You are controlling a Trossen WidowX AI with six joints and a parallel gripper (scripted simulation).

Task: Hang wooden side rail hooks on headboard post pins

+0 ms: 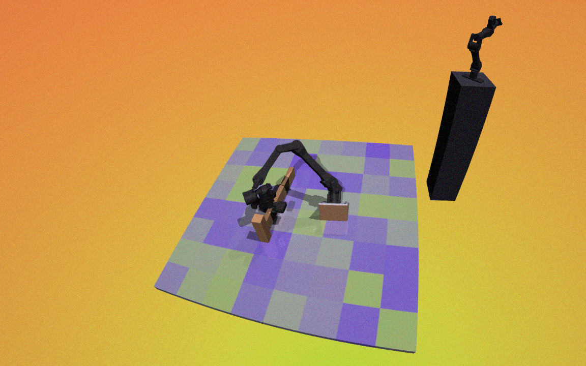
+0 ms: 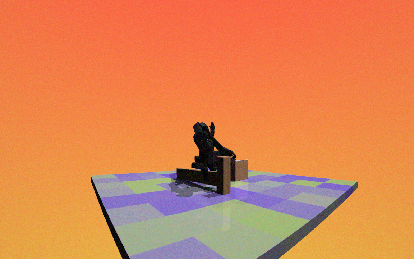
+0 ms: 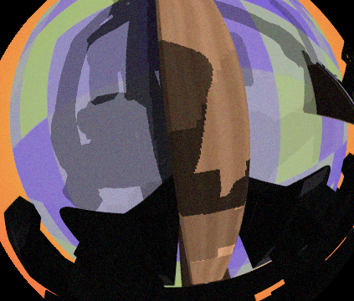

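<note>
Now: the wooden headboard post 1 cm ahead of my gripper tip, 12 cm to the left of it and 4 cm above it.
</note>
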